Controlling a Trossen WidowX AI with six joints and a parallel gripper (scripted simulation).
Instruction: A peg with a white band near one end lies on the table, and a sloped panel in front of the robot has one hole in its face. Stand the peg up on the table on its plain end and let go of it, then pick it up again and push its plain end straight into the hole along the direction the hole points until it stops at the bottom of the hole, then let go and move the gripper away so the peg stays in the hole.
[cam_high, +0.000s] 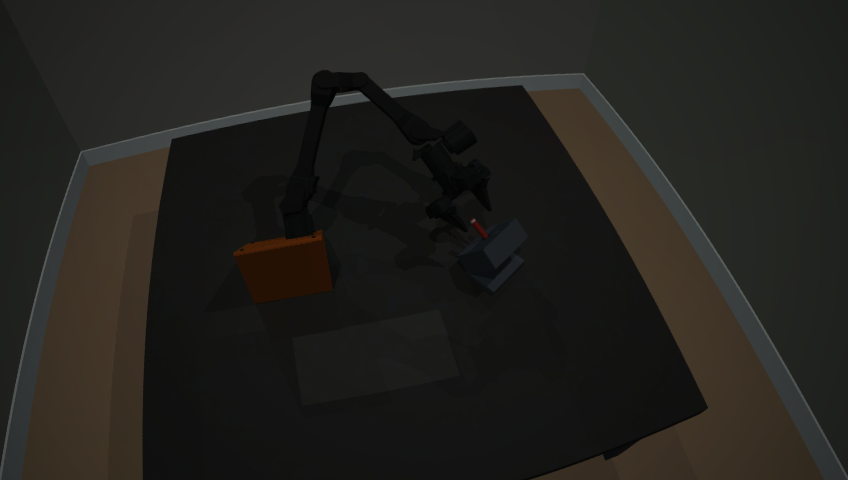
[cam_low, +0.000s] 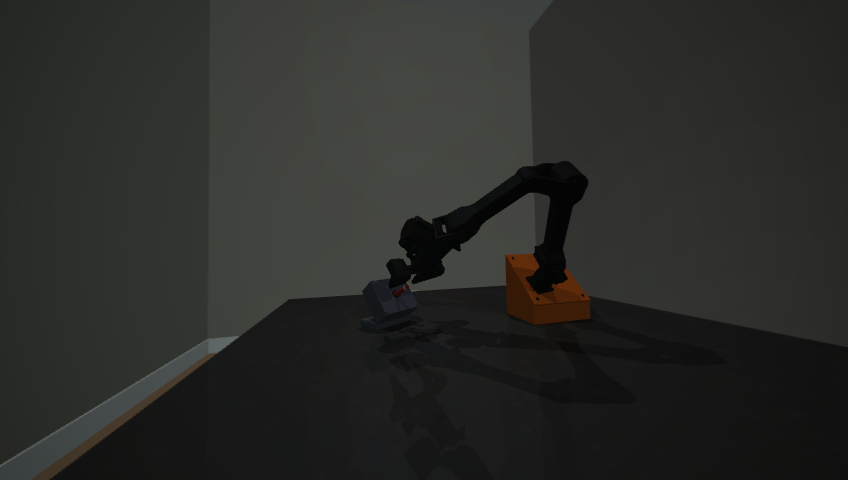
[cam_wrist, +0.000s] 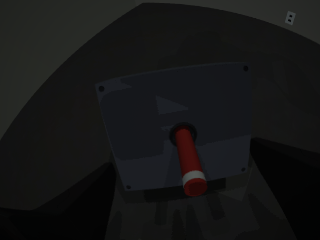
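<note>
My gripper tip is 20 mm above the red peg. From my gripper tip the other things lie so: sloped panel (50 mm to the right, 50 mm below, 20 mm ahead).
</note>
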